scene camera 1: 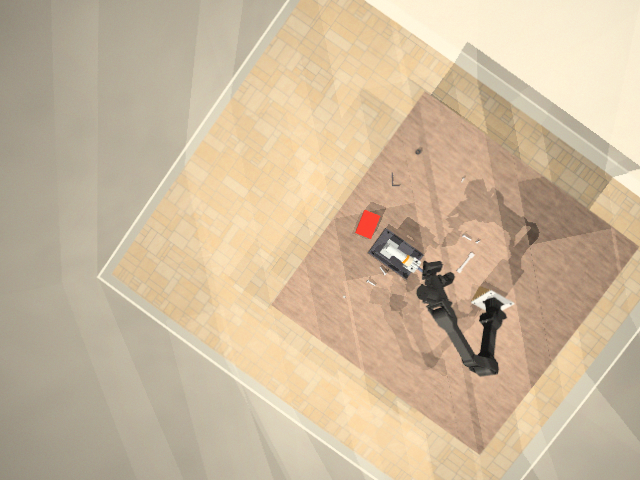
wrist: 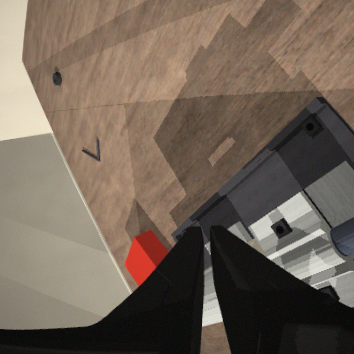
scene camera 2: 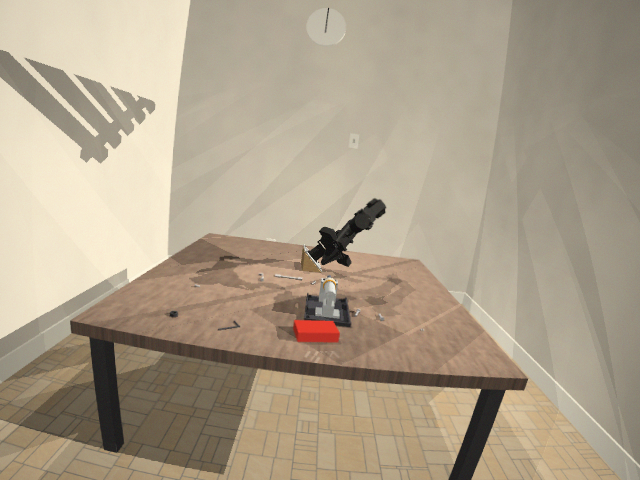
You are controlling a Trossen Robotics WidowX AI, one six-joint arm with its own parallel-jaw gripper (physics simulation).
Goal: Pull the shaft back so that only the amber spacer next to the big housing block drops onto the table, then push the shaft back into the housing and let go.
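Seen in the pictures: gripper, fingertip midpoint: (scene camera 1: 424, 261) (wrist: 204, 236) (scene camera 2: 322, 264); arm's base, link origin: (scene camera 1: 493, 302) (scene camera 2: 312, 256).
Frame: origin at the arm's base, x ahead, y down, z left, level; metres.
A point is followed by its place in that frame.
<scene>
The pale housing block (scene camera 1: 388, 249) (scene camera 2: 327, 299) stands in the dark tray (scene camera 1: 373, 251) (scene camera 2: 344, 316) (wrist: 250, 175). The amber spacer (scene camera 1: 407, 259) @[z 0.073, x 0.463, y -0.046 m] (scene camera 2: 329, 282) @[z 0.071, x 0.468, y -0.045 m] shows as an orange band at the housing's end, between it and the white bracket (wrist: 292, 210). The spacer is hidden behind my fingers in the wrist view. The blue-grey shaft (wrist: 345, 239) @[z 0.073, x 0.391, y -0.031 m] sticks out past the bracket at the right edge of the wrist view. My gripper (wrist: 204, 236) @[z 0.039, x 0.408, y -0.084 m] is shut with nothing seen between the fingertips, above the tray assembly; I cannot tell whether it touches anything.
A red block (scene camera 1: 367, 224) @[z 0.041, x 0.698, y 0.026 m] (scene camera 2: 316, 332) @[z 0.040, x 0.735, y 0.026 m] (wrist: 145, 255) @[z 0.003, x 0.668, y 0.026 m] lies beside the tray. A hex key (scene camera 1: 394, 180) @[z -0.207, x 0.722, y 0.051 m] (scene camera 2: 230, 327) @[z -0.208, x 0.725, y 0.052 m] (wrist: 95, 151) @[z -0.195, x 0.694, y 0.051 m], a dark nut (scene camera 1: 418, 150) @[z -0.397, x 0.705, y 0.049 m] (scene camera 2: 173, 313) @[z -0.390, x 0.709, y 0.045 m] (wrist: 57, 78) @[z -0.383, x 0.693, y 0.049 m] and a wrench (scene camera 1: 465, 262) @[z -0.089, x 0.196, y 0.051 m] (scene camera 2: 288, 277) @[z -0.089, x 0.198, y 0.053 m] lie on the table, with small screws near the tray.
</scene>
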